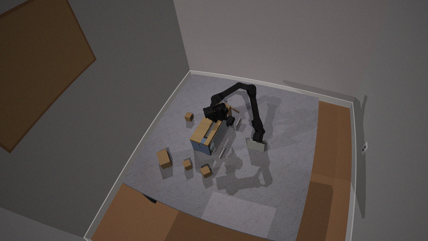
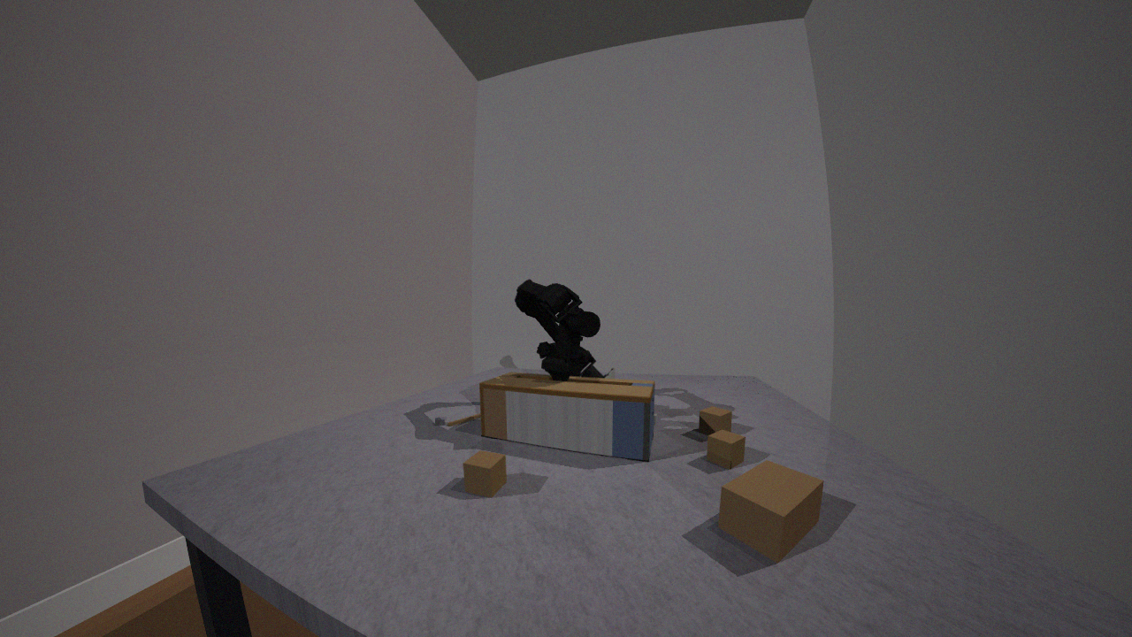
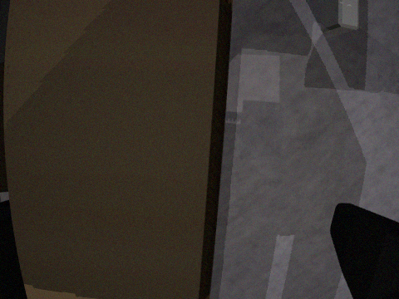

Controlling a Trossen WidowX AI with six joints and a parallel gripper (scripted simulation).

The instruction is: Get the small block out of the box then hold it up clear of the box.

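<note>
The small brown block is 5 cm ahead of my gripper tip and 3 cm to the right of it. The rest, counted from my gripper tip: long box 4 cm ahead, 3 cm to the left, 2 cm below.
</note>
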